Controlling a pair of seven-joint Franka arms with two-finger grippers.
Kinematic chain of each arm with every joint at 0, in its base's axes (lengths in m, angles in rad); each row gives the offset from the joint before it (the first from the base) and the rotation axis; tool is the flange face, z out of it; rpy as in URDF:
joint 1: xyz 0 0 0.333 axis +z
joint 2: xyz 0 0 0 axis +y
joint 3: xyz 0 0 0.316 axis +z
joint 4: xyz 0.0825 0 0 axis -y
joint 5: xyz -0.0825 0 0.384 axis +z
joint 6: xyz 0 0 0 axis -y
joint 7: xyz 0.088 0 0 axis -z
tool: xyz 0 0 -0.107 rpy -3.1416 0 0
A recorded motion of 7 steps. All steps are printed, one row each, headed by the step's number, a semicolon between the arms.
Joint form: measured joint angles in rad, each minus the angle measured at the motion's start. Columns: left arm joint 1, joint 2, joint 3, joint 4, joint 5, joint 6, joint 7; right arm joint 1, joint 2, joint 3, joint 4, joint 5, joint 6, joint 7.
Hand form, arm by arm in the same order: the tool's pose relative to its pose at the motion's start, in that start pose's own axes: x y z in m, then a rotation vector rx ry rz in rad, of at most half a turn. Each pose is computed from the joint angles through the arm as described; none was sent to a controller.
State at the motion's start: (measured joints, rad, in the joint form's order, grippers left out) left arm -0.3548 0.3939 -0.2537 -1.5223 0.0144 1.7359 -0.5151; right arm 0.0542 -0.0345 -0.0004 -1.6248 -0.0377 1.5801 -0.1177
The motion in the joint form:
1: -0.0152 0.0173 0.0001 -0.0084 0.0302 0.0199 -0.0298; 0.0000 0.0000 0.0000 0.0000 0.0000 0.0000 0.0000
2: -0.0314 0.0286 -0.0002 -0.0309 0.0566 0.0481 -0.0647; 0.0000 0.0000 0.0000 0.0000 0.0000 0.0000 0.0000
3: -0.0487 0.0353 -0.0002 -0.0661 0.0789 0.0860 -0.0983; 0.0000 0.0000 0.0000 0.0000 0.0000 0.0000 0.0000
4: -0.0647 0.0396 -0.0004 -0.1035 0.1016 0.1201 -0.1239; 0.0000 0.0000 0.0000 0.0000 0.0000 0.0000 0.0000
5: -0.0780 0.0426 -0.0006 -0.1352 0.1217 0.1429 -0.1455; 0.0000 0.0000 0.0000 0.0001 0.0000 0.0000 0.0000
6: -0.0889 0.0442 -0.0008 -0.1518 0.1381 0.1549 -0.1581; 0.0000 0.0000 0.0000 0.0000 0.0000 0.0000 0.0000
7: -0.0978 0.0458 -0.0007 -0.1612 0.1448 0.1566 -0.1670; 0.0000 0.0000 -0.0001 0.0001 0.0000 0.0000 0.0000
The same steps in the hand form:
1: 0.0014 0.0076 0.0136 0.0273 0.0087 -0.0099; 0.0000 0.0000 0.0000 0.0000 0.0000 0.0000
2: -0.0001 0.0160 0.0297 0.0520 0.0173 -0.0221; 0.0000 0.0000 0.0000 0.0000 0.0000 0.0000
3: -0.0039 0.0248 0.0483 0.0729 0.0264 -0.0306; 0.0000 0.0000 0.0000 0.0000 0.0000 0.0000
4: -0.0092 0.0321 0.0666 0.0956 0.0333 -0.0303; 0.0000 0.0000 0.0000 0.0000 0.0000 0.0000
5: -0.0147 0.0374 0.0822 0.1183 0.0357 -0.0291; 0.0000 0.0000 0.0000 0.0000 0.0001 0.0000
6: -0.0189 0.0419 0.0905 0.1350 0.0409 -0.0233; 0.0000 0.0000 0.0000 0.0000 0.0000 0.0000
7: -0.0227 0.0456 0.0963 0.1463 0.0382 -0.0203; 0.0000 0.0001 0.0000 0.0000 0.0001 0.0001

